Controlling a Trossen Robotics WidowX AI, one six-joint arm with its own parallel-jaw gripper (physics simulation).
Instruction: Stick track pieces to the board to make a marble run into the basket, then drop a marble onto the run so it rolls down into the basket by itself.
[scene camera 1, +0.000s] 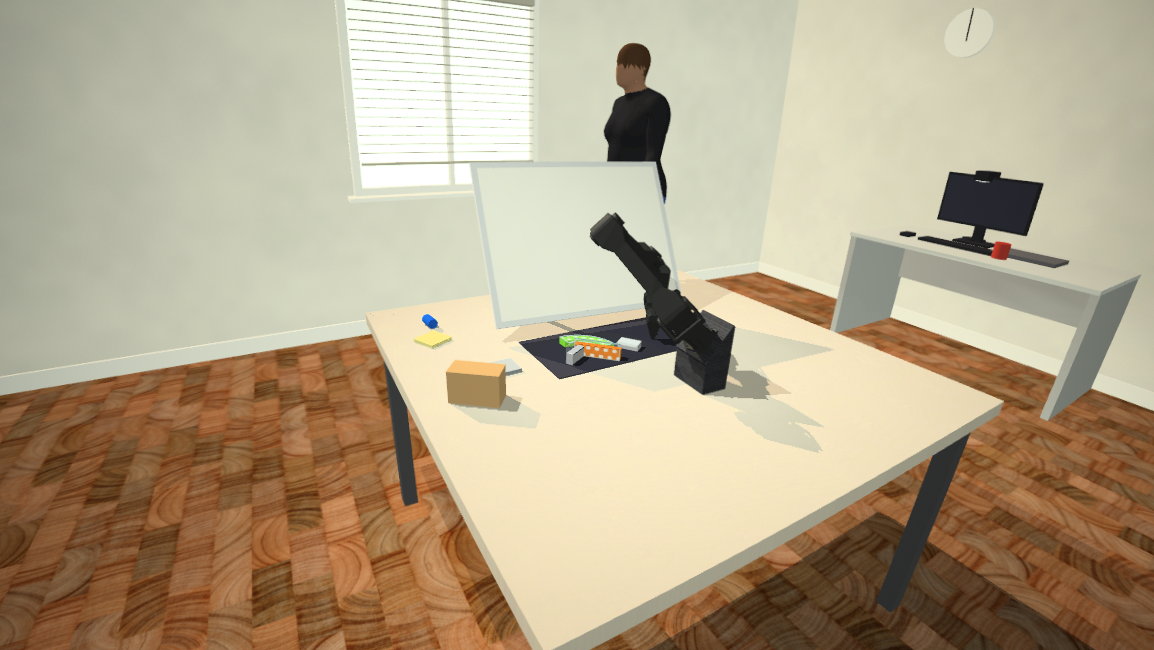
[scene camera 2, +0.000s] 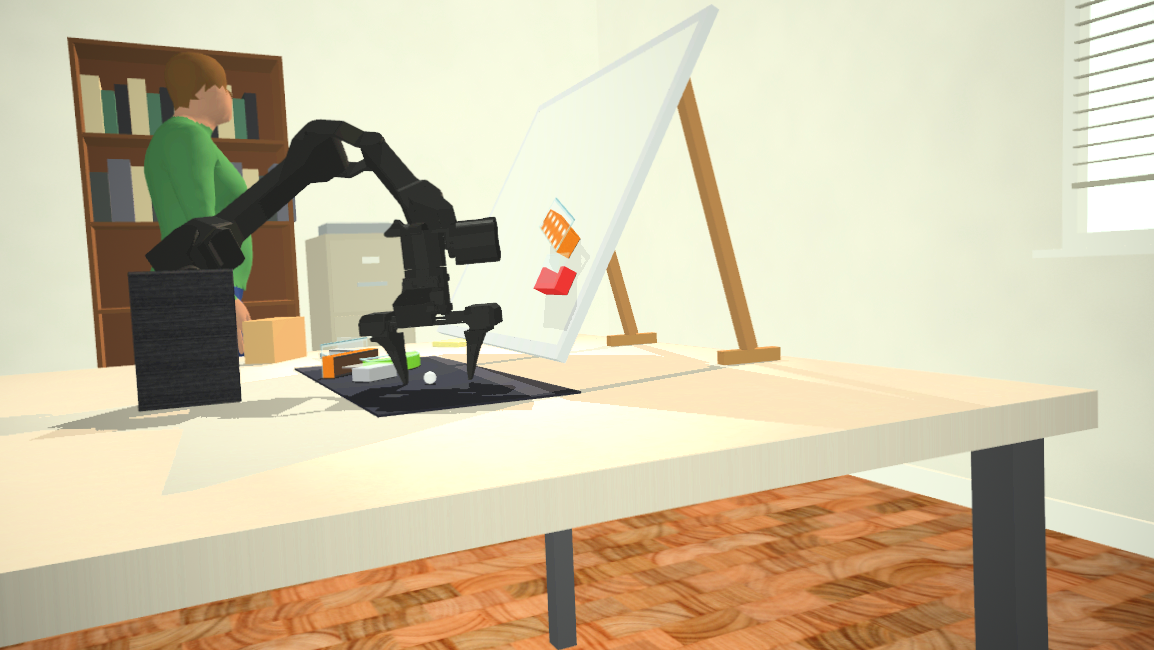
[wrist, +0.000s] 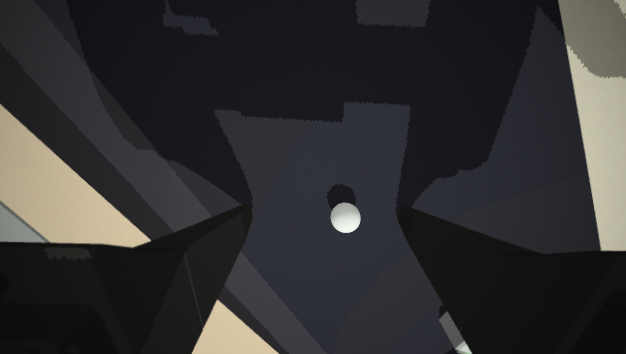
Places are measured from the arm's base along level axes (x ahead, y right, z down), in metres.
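Pixels of known places: gripper, between the fingertips: (scene camera 1: 651, 332) (scene camera 2: 438, 381) (wrist: 325, 212); arm's base, origin of its link: (scene camera 1: 701, 339) (scene camera 2: 184, 310).
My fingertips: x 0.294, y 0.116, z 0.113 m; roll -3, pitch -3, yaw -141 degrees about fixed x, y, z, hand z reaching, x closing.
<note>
For each thing: its top centre in the pictures, then the offset to it from my fingertips. "spot": a spot on its surface instead. Level surfaces: height alone.
- white marble, centre of its top: (wrist: 347, 226) (scene camera 2: 429, 371) dx -0.009, dy -0.006, dz -0.014 m
- dark mat, height of its surface: dz +0.002 m
- orange track piece, a spot on its surface: (scene camera 2: 558, 233) spot: dx +0.149, dy +0.089, dz -0.196 m
- red piece, a spot on its surface: (scene camera 2: 554, 281) spot: dx +0.106, dy +0.148, dz -0.132 m
- dotted orange piece, a spot on its surface: (scene camera 2: 347, 363) spot: dx -0.062, dy -0.216, dz -0.015 m
- pale piece, a spot on its surface: (scene camera 2: 373, 372) spot: dx -0.057, dy -0.104, dz -0.010 m
- grey-white block, centre of its top: (scene camera 1: 575, 343) dx -0.038, dy -0.308, dz -0.048 m
- tan box, centre of its top: (scene camera 2: 274, 318) (scene camera 1: 476, 367) dx -0.087, dy -0.612, dz -0.075 m
- yellow pad, centre of its top: (scene camera 2: 457, 340) (scene camera 1: 432, 337) dx +0.279, dy -0.586, dz -0.006 m
- blue object, centre of its top: (scene camera 1: 429, 316) dx +0.391, dy -0.555, dz -0.025 m
A white marble (scene camera 2: 429, 377) (wrist: 345, 217) lies on the dark mat (scene camera 1: 547, 355) (scene camera 2: 532, 392). My gripper (scene camera 2: 437, 379) (wrist: 325, 212) is open and points down, its fingertips low over the mat on either side of the marble, which is nearer the right finger in the wrist view. An orange track piece (scene camera 2: 558, 233) is on the tilted white board (scene camera 1: 557, 242) (scene camera 2: 613, 153), above a red piece (scene camera 2: 554, 281). On the mat are a dotted orange piece (scene camera 1: 599, 351) (scene camera 2: 347, 363), a green piece (scene camera 1: 574, 339) (scene camera 2: 413, 360) and a pale piece (scene camera 1: 629, 343) (scene camera 2: 373, 372).
A grey-white block (scene camera 1: 574, 354) is beside the orange piece on the mat. A tan box (scene camera 1: 476, 385) (scene camera 2: 274, 340), a yellow pad (scene camera 1: 432, 339) and a blue object (scene camera 1: 429, 321) are on the table. Wooden legs (scene camera 2: 718, 226) support the board from behind.
</note>
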